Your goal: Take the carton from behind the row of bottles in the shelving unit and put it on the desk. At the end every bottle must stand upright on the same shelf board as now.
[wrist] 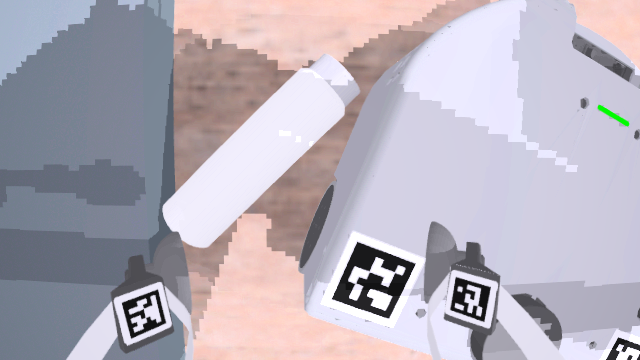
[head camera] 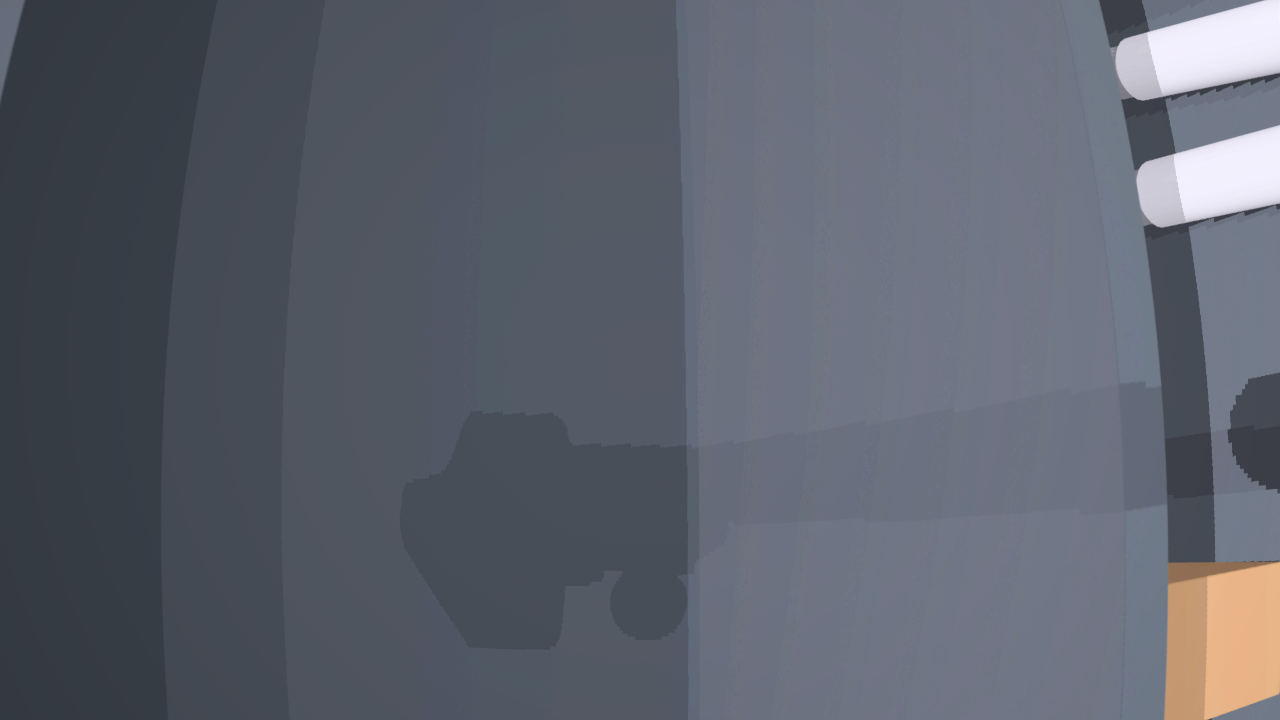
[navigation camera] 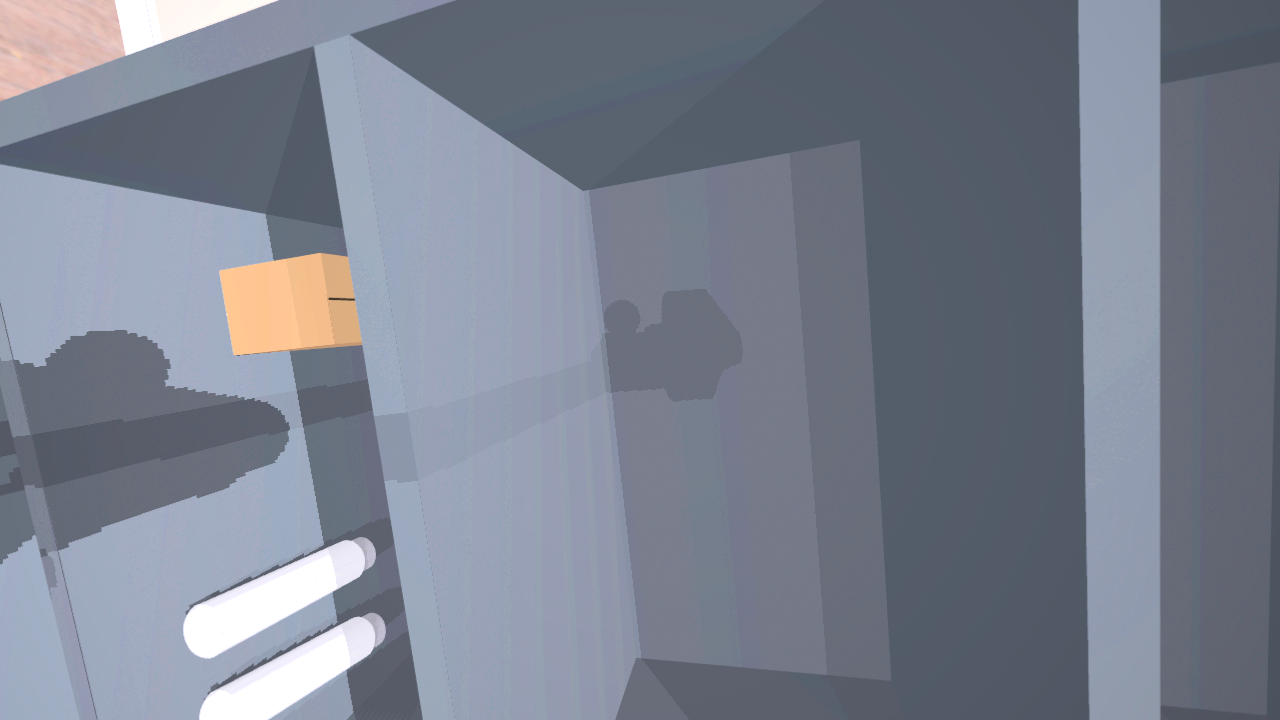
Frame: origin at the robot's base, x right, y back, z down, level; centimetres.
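Seen in the pictures: gripper, between the fingertips: (wrist: 307,255).
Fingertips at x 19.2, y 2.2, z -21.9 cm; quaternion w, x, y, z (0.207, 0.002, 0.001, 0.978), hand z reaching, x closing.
Observation:
A point is followed by its place in that frame.
The orange-brown carton (head camera: 1239,635) @[x 44.1, y -29.8, z -60.8 cm] (navigation camera: 277,306) @[x 44.0, y -30.1, z -62.9 cm] sits inside a compartment of the grey-blue shelving unit (head camera: 895,223) @[x 51.5, y -2.0, z -99.1 cm] (navigation camera: 1118,358) @[x 29.8, y -12.5, z -143.1 cm]; a board edge partly hides it in the navigation view. One white bottle (head camera: 1217,53) (navigation camera: 277,600) and a second white bottle (head camera: 1217,174) (navigation camera: 295,671) stand in the same compartment; both views are rolled sideways. Another white bottle (wrist: 255,157) @[x 25.2, y 4.4, z -6.6 cm] lies on its side on the floor between shelving and robot base in the wrist view. My gripper (wrist: 307,255) @[x 19.2, y 2.2, z -21.9 cm] is open and empty, above the base. The desk cannot be made out.
My white base (wrist: 450,175) @[x 11.0, y 9.4, z -16.0 cm], with square markers, lies below the gripper in the wrist view. The shelving side (wrist: 75,260) @[x 38.5, y -12.0, z -7.7 cm] is at the left, by the left finger. The pinkish wooden floor (wrist: 250,280) @[x 21.2, y -10.6, z 0.0 cm] shows between them. Shadows fall across the shelving.

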